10 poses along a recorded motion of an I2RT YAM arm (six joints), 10 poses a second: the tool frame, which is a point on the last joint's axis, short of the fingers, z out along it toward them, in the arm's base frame.
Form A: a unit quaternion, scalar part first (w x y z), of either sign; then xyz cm.
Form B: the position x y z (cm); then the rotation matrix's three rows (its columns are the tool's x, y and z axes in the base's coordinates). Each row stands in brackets. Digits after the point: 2 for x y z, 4 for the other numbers.
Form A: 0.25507, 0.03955, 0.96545, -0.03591, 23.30, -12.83, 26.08
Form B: [23.30, -12.83, 26.08], [[-0.8668, 0.0947, 0.4897], [0.0580, 0.9943, -0.0895], [-0.4954, -0.0492, -0.8673]]
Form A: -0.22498, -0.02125, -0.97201, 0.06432, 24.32, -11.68, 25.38
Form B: [24.32, -11.68, 25.38], [[-0.8979, 0.0703, 0.4346], [0.0124, 0.9908, -0.1346], [-0.4401, -0.1155, -0.8905]]
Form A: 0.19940, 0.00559, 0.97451, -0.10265, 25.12, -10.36, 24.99
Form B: [25.12, -10.36, 24.99], [[-0.9204, 0.0518, 0.3875], [-0.0300, 0.9789, -0.2023], [-0.3898, -0.1978, -0.8994]]
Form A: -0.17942, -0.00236, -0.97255, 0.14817, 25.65, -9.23, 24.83
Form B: [25.65, -9.23, 24.83], [[-0.9356, 0.0578, 0.3483], [-0.0486, 0.9561, -0.2891], [-0.3497, -0.2874, -0.8917]]
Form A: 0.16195, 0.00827, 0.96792, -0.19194, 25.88, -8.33, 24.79
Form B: [25.88, -8.33, 24.79], [[-0.9474, 0.0782, 0.3103], [-0.0462, 0.9262, -0.3742], [-0.3167, -0.3689, -0.8739]]
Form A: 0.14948, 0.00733, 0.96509, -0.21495, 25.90, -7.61, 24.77
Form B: [25.90, -7.61, 24.77], [[-0.9552, 0.0784, 0.2854], [-0.0501, 0.9075, -0.4171], [-0.2917, -0.4127, -0.8629]]
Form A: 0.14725, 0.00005, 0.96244, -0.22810, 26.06, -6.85, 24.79
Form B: [26.06, -6.85, 24.79], [[-0.9566, 0.0673, 0.2834], [-0.0671, 0.8959, -0.4391], [-0.2835, -0.4390, -0.8526]]
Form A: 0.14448, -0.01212, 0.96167, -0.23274, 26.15, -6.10, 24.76
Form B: [26.15, -6.10, 24.76], [[-0.9580, 0.0439, 0.2835], [-0.0906, 0.8914, -0.4441], [-0.2722, -0.4511, -0.8499]]
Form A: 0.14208, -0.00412, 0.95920, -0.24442, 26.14, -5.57, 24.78
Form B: [26.14, -5.57, 24.78], [[-0.9596, 0.0615, 0.2746], [-0.0774, 0.8805, -0.4677], [-0.2705, -0.4701, -0.8401]]
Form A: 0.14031, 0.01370, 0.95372, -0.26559, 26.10, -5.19, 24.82
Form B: [26.10, -5.19, 24.82], [[-0.9603, 0.1007, 0.2604], [-0.0484, 0.8585, -0.5104], [-0.2749, -0.5028, -0.8195]]
